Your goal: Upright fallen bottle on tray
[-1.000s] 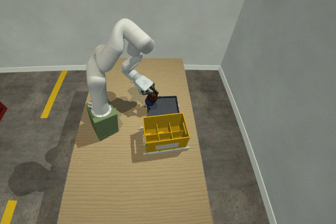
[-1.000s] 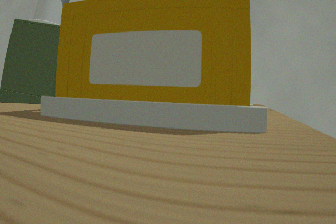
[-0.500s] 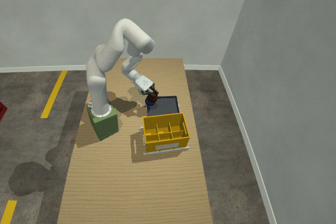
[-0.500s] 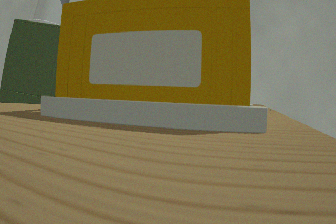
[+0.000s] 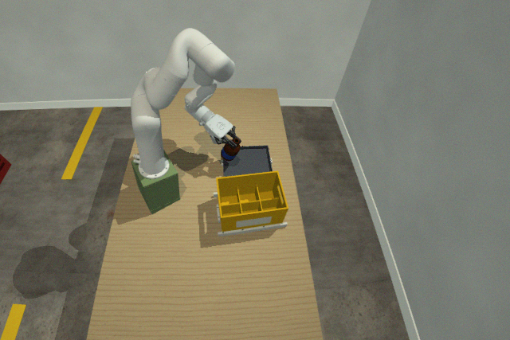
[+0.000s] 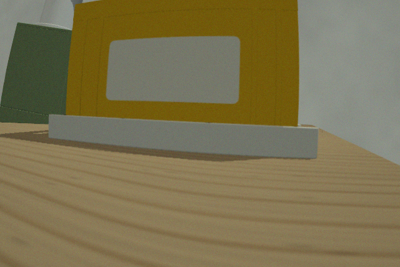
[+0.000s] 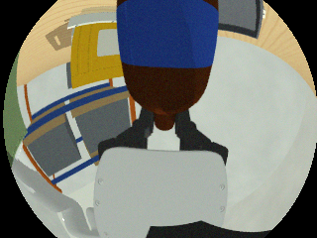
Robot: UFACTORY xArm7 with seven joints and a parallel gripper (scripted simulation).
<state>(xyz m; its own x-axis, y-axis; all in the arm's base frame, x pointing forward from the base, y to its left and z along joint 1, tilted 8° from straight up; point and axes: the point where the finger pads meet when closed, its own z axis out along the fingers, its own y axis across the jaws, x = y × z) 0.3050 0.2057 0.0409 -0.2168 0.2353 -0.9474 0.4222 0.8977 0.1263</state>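
The bottle lies 10 mm behind my hand, 10 mm to the left of it and 50 mm below it. From my hand the other things lie so: dark grey tray 60 mm ahead, 40 mm to the left, 200 mm below; then crate 110 mm ahead, 230 mm to the right, 130 mm below.
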